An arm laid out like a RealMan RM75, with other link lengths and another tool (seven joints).
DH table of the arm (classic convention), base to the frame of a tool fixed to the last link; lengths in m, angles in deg. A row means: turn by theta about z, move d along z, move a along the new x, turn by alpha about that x. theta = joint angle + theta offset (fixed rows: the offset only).
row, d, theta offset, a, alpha
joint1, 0.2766, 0, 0, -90
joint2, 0, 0, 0, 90
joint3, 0.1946, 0, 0, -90
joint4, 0, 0, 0, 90
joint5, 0.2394, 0, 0, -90
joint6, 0, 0, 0, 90
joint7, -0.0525, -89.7, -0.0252, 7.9
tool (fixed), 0.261, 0, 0, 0
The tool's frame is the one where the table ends.
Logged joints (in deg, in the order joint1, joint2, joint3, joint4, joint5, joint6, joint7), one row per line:
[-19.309 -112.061 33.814 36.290 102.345 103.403 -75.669]
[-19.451 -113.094 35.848 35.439 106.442 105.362 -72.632]
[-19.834 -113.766 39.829 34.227 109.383 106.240 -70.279]
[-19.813 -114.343 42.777 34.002 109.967 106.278 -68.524]
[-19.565 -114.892 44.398 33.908 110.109 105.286 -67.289]
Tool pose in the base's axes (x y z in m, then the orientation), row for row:
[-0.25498 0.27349 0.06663 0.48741 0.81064 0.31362 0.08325]
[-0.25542 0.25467 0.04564 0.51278 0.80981 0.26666 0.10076]
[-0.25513 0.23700 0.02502 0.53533 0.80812 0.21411 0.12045]
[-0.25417 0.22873 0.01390 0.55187 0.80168 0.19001 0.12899]
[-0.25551 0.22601 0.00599 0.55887 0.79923 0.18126 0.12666]
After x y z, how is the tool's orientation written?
As a quaternion, x y z w.
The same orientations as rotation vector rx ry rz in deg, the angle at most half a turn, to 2 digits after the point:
[83.37 138.65 53.64]
[86.81 137.10 45.14]
[89.61 135.27 35.84]
[91.92 133.54 31.65]
[93.21 133.30 30.23]

